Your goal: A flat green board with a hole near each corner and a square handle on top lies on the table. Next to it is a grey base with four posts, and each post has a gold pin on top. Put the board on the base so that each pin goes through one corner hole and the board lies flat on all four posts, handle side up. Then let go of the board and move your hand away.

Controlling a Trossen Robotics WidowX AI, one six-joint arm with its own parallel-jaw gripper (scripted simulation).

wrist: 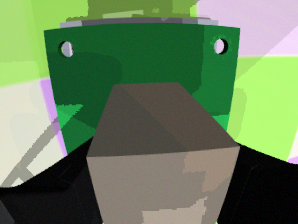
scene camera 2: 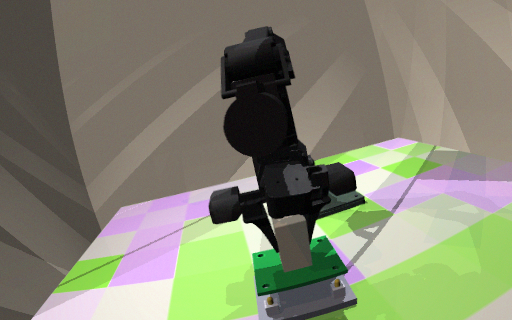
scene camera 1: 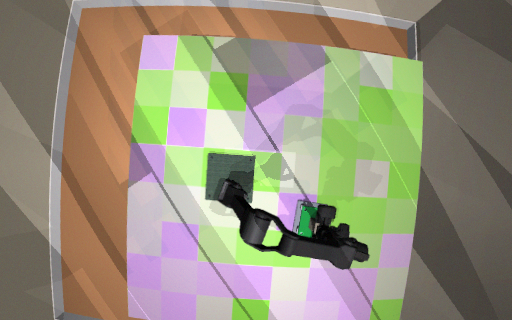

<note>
The gripper holds a green board. Also in view: a grey base.
The gripper also shows in the wrist view.
</note>
